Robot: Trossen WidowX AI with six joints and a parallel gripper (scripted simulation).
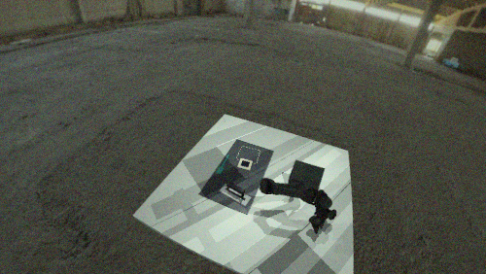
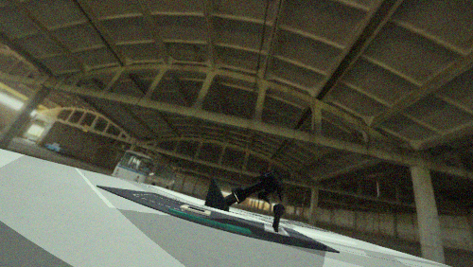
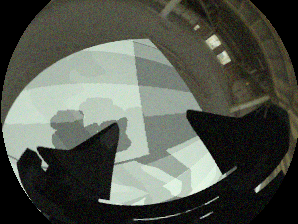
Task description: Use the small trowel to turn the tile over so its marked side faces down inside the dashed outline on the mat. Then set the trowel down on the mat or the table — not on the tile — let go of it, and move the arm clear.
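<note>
Right now the small trowel is 52 cm ahead of my gripper tip, 10 cm to the right of it and 7 cm below it. Also, from my gripper tip: light tile: 59 cm ahead, 38 cm to the right, 11 cm below; dark mat: 59 cm ahead, 32 cm to the right, 13 cm below; teal strip: 73 cm ahead, 29 cm to the right, 11 cm below.
</note>
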